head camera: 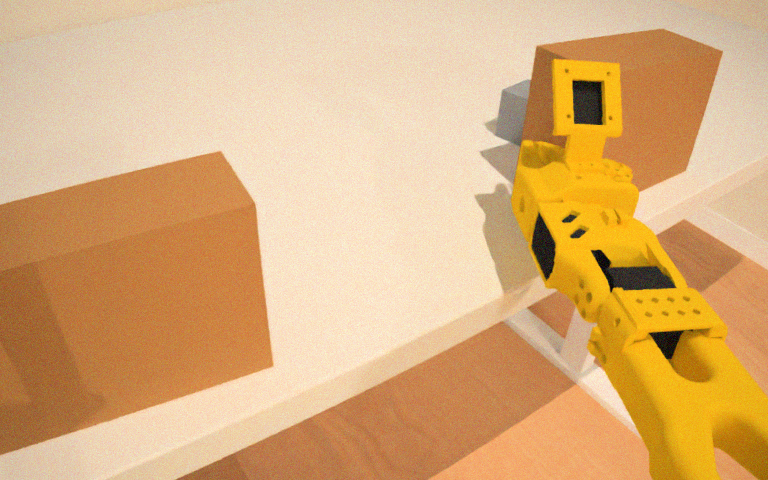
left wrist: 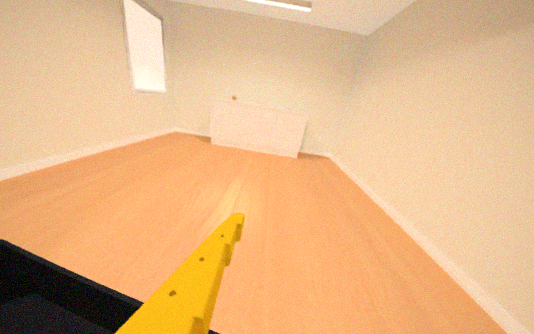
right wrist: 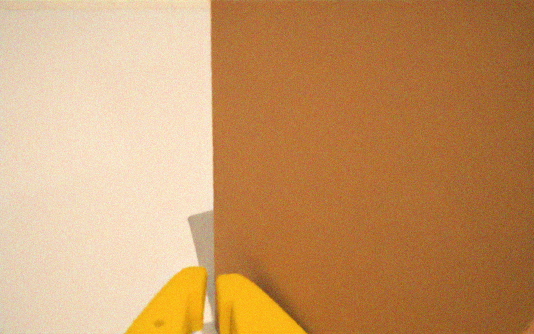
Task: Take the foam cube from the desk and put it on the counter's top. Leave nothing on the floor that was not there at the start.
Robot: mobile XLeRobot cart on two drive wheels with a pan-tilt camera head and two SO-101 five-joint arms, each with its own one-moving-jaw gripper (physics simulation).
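Note:
A grey-blue block, which looks like the foam cube, stands on the white desk, partly hidden behind the brown box at the right of the head view. The cube does not show clearly in the right wrist view. My right gripper is shut and empty, its tips in front of the brown box's left edge; in the head view the tips are hidden behind the wrist. My left gripper is open, one notched jaw showing, over the floor. A white counter stands far off by the back wall in the left wrist view.
A brown box stands beside my right gripper. Another brown box stands at the desk's left front. A small orange thing shows at the counter's top. A black tray edge is below my left jaw. Walls flank the wooden floor.

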